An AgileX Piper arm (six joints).
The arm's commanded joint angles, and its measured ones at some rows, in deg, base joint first. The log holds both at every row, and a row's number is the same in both.
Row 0, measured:
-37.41 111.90 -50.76 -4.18 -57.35 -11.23
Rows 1 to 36, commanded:
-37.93 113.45 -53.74 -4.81 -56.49 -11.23
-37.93 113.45 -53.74 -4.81 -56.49 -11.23
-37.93 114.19 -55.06 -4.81 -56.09 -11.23
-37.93 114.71 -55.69 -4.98 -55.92 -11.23
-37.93 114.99 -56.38 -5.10 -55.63 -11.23
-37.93 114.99 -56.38 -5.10 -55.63 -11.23
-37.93 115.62 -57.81 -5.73 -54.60 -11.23
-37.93 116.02 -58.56 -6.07 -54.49 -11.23
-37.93 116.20 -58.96 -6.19 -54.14 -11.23
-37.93 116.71 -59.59 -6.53 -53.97 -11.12
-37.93 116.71 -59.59 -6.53 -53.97 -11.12
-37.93 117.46 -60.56 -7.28 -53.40 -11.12
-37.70 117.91 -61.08 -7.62 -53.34 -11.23
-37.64 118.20 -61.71 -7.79 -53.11 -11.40
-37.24 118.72 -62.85 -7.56 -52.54 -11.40
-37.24 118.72 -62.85 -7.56 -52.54 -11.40
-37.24 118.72 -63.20 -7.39 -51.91 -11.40
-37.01 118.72 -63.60 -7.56 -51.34 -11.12
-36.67 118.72 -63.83 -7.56 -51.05 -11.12
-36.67 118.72 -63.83 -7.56 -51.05 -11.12
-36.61 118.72 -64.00 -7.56 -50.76 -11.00
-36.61 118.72 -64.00 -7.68 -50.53 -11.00
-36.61 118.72 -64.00 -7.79 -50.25 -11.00
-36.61 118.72 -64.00 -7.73 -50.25 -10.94
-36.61 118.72 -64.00 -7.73 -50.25 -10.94
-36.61 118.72 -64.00 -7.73 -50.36 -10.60
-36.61 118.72 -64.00 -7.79 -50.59 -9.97
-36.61 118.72 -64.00 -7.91 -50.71 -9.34
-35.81 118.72 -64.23 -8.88 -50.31 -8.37
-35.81 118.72 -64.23 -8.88 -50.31 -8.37
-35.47 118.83 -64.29 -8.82 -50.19 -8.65
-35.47 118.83 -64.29 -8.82 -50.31 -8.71
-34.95 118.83 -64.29 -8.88 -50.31 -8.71
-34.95 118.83 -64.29 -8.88 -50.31 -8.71
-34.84 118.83 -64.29 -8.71 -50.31 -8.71
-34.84 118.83 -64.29 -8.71 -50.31 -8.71
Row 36, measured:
-37.36 118.60 -63.08 -0.69 -50.82 -8.54
